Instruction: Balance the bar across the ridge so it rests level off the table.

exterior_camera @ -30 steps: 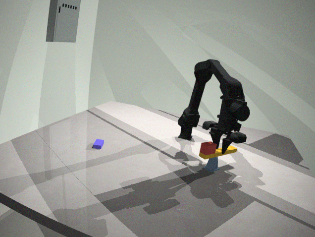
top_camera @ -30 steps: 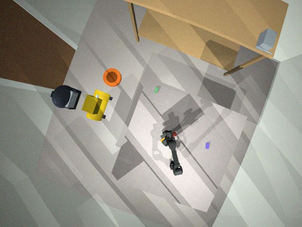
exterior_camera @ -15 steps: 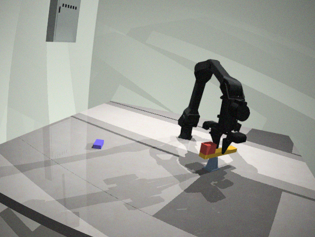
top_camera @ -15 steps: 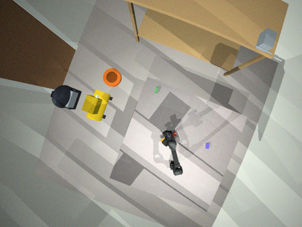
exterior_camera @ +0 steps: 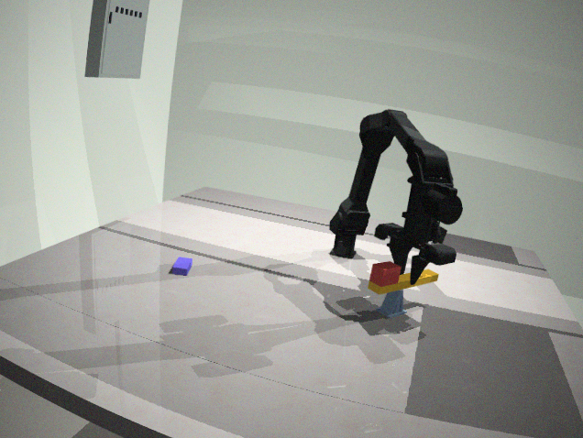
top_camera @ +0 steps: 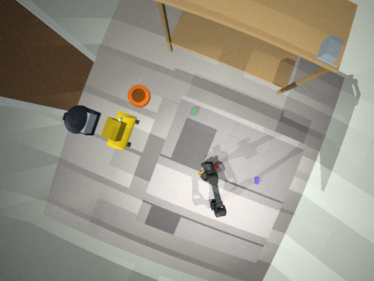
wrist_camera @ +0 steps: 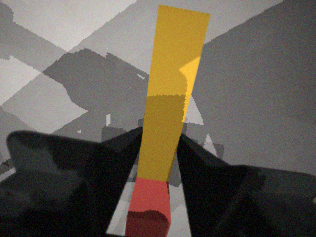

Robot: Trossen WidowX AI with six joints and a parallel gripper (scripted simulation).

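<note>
Right now the ridge is 20 mm to the right of my gripper tip, 20 mm ahead of it and 10 mm below it. Also, from my gripper tip: small purple block (490 mm to the right, 60 mm below, 60 mm ahead); small green block (450 mm ahead, 310 mm to the left, 60 mm below).
</note>
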